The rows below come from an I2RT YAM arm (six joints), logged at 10 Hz.
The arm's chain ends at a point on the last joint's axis. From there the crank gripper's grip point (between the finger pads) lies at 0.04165 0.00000 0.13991 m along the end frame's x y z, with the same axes.
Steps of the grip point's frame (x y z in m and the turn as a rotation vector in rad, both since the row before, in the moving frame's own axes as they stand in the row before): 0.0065, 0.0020, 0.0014, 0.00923, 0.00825, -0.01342; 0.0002, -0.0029, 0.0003, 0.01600, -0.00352, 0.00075; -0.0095, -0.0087, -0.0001, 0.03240, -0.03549, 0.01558; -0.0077, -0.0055, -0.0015, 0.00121, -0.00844, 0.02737; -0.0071, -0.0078, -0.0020, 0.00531, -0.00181, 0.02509; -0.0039, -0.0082, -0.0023, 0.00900, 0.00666, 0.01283; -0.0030, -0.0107, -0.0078, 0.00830, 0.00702, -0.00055; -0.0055, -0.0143, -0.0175, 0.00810, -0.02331, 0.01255; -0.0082, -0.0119, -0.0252, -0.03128, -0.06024, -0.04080
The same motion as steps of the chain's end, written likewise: 0.0054, 0.0039, 0.0018, 0.00923, 0.00825, -0.01342; 0.0007, -0.0007, 0.0002, 0.01600, -0.00352, 0.00075; -0.0045, -0.0048, -0.0014, 0.03240, -0.03549, 0.01558; -0.0065, -0.0065, -0.0018, 0.00121, -0.00844, 0.02737; -0.0068, -0.0081, -0.0021, 0.00531, -0.00181, 0.02509; -0.0048, -0.0075, -0.0020, 0.00900, 0.00666, 0.01283; -0.0040, -0.0095, -0.0075, 0.00830, 0.00702, -0.00055; -0.0022, -0.0137, -0.0184, 0.00810, -0.02331, 0.01255; 0.0002, -0.0148, -0.0274, -0.03128, -0.06024, -0.04080
